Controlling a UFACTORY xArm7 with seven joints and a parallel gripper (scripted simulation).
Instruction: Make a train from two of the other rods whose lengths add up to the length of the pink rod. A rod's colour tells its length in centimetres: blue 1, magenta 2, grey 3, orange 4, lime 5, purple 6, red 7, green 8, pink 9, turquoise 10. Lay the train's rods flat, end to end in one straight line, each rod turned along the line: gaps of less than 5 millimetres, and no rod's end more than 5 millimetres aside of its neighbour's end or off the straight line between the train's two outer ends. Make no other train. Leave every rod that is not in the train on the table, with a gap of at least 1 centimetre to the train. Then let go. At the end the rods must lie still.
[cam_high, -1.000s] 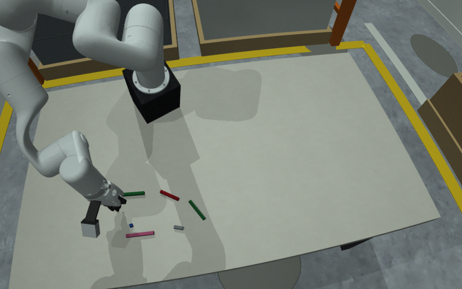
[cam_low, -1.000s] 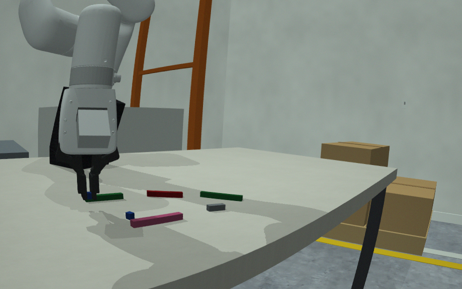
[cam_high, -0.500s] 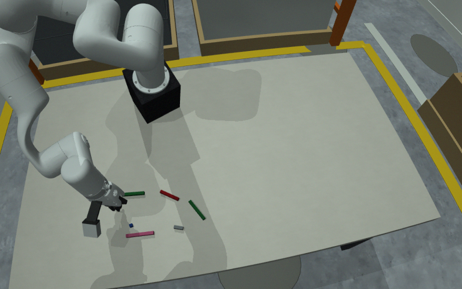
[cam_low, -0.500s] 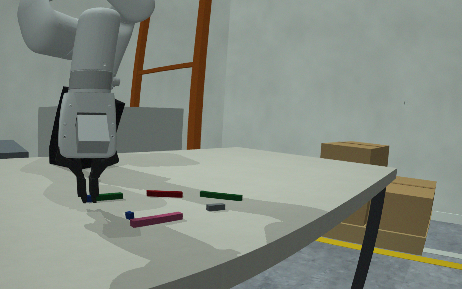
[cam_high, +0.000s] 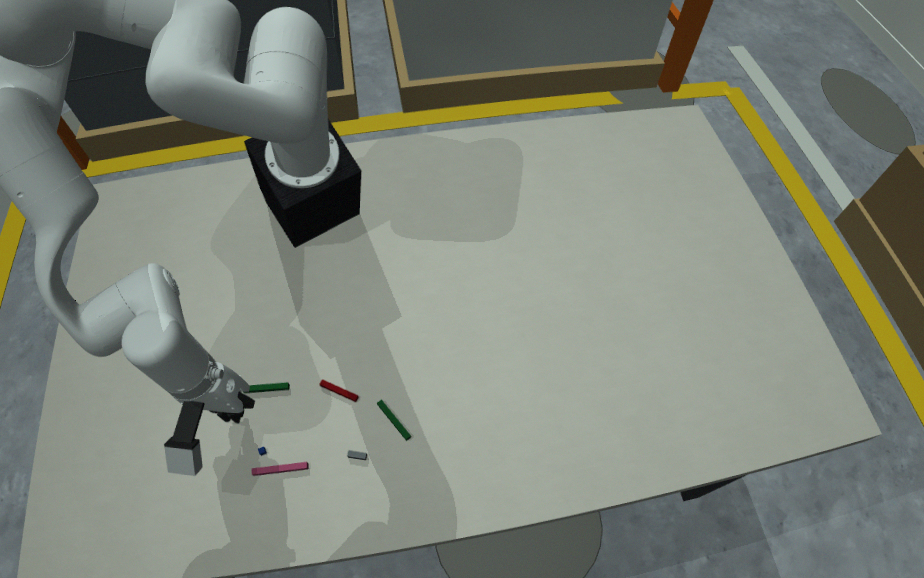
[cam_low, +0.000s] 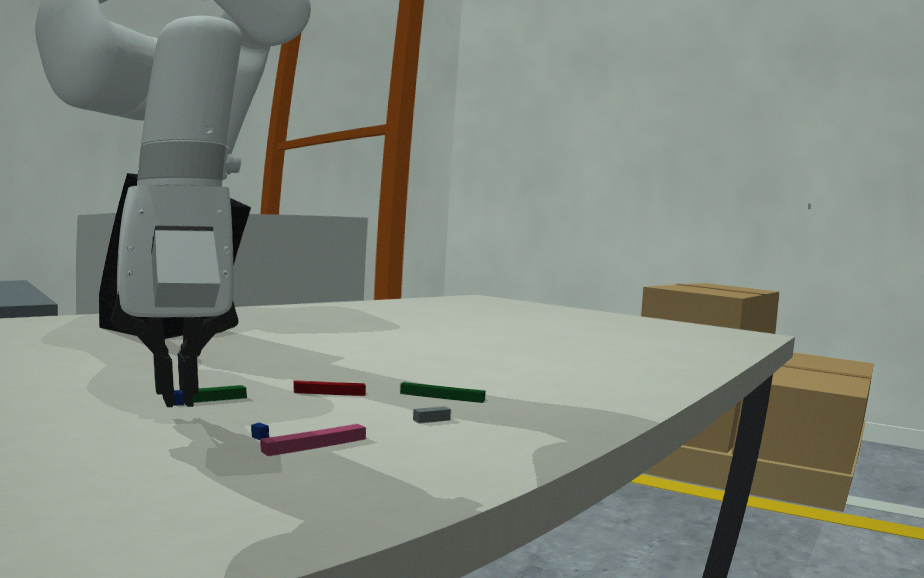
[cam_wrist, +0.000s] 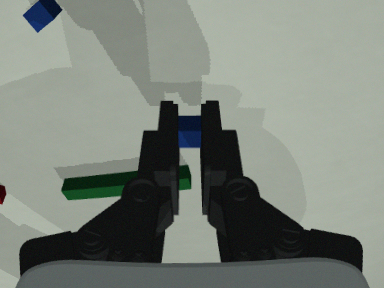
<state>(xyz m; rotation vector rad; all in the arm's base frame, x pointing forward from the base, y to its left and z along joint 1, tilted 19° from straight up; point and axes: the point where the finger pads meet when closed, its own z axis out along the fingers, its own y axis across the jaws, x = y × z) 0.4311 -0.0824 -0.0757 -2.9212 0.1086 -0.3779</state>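
The pink rod lies 80 mm ahead of my hand, 90 mm to the left of it and 30 mm below it. Also, from my hand: grey rod (60 mm ahead, 210 mm to the left, 30 mm below); then red rod (50 mm behind, 170 mm to the left, 30 mm below).
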